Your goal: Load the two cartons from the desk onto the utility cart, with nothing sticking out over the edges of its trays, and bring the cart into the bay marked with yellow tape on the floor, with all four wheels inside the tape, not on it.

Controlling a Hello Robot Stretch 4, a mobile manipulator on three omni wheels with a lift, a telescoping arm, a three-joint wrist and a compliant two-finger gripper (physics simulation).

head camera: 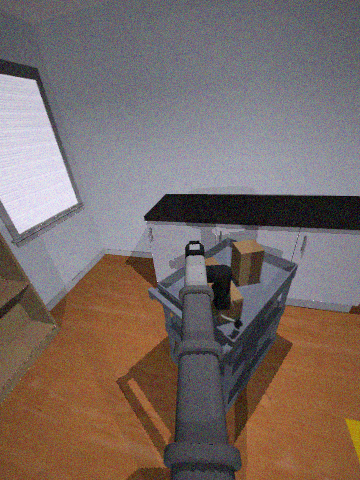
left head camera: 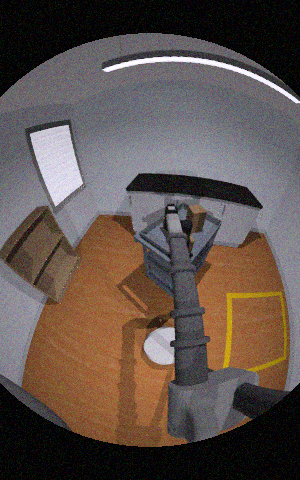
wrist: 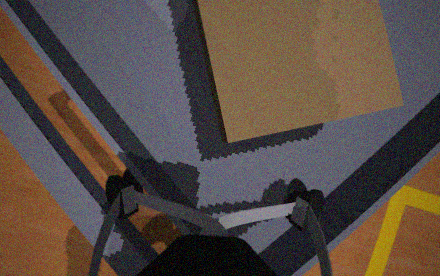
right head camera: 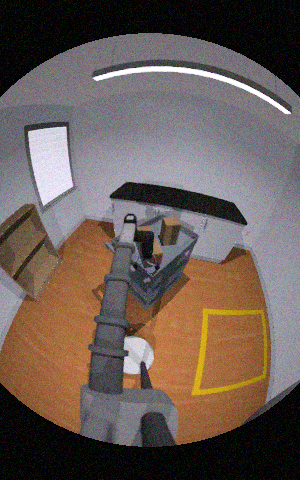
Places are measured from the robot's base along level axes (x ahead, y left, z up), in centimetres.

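Pixels of known places: gripper, fingertip midpoint: [head camera: 220, 327] [wrist: 217, 189] [right head camera: 146, 268]; robot's base, origin of the base link: [left head camera: 164, 344] [right head camera: 132, 354].
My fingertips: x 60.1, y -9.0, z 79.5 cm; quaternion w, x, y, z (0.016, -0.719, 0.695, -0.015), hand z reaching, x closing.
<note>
Ahead of a thing's pixels: the offset from my fingertips to its top centre. "*": to the spot under its first point.
The blue-grey utility cart [head camera: 274, 274] [left head camera: 210, 228] [right head camera: 183, 240] [wrist: 125, 65] stands left of the yellow-taped bay [left head camera: 229, 325] [right head camera: 201, 350] [wrist: 391, 225], outside it. One carton @(dx +32.6, dy -17.4, dz +18.2 cm) [head camera: 247, 265] [left head camera: 197, 219] [right head camera: 170, 231] stands upright on its top tray. The other carton @(dx +20.9, dy -0.5, dz +8.9 cm) [head camera: 235, 302] [right head camera: 156, 255] [wrist: 300, 65] lies on the same tray, nearer the gripper and partly hidden by the wrist in the head view. My gripper [right head camera: 145, 267] [wrist: 217, 189] is open and empty, over the near corner of the cart, with the carton beyond its fingertips. The wheels are not clearly visible.
A cabinet with a black top @(* dx +101.7, dy -37.7, dz +8.7 cm) [head camera: 250, 209] [left head camera: 190, 185] [right head camera: 180, 198] stands close behind the cart along the wall. A wooden shelf unit [head camera: 45, 311] [left head camera: 66, 284] [right head camera: 47, 272] stands at the left. A round white disc [left head camera: 159, 346] [right head camera: 140, 352] shows below the arm.
</note>
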